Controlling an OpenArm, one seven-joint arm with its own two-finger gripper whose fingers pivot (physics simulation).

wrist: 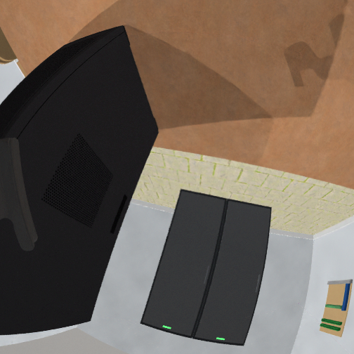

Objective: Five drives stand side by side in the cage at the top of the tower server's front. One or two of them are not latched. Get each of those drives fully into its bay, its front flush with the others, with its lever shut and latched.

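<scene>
The black tower server [60,270] fills the left of the wrist view, seen at a slant. Its broad side panel shows a square patch of fine mesh and a dark narrow slot near the right edge. A second, narrow dark face shows along its upper left. The cage, the five drives and their levers do not show in this view, so their state is hidden. One dark grey finger of my gripper [19,200] shows at the left edge, in front of the side panel; the other finger is out of view. The gripper is open, and no drive shows at the visible finger.
A brown surface [210,40] spans the top, with dark shadows across it. Beyond it are a pale yellow brick-patterned strip [165,162] and a tall black two-door cabinet [195,260] with green lights. A small tan board [334,297] with blue and green items is at the right.
</scene>
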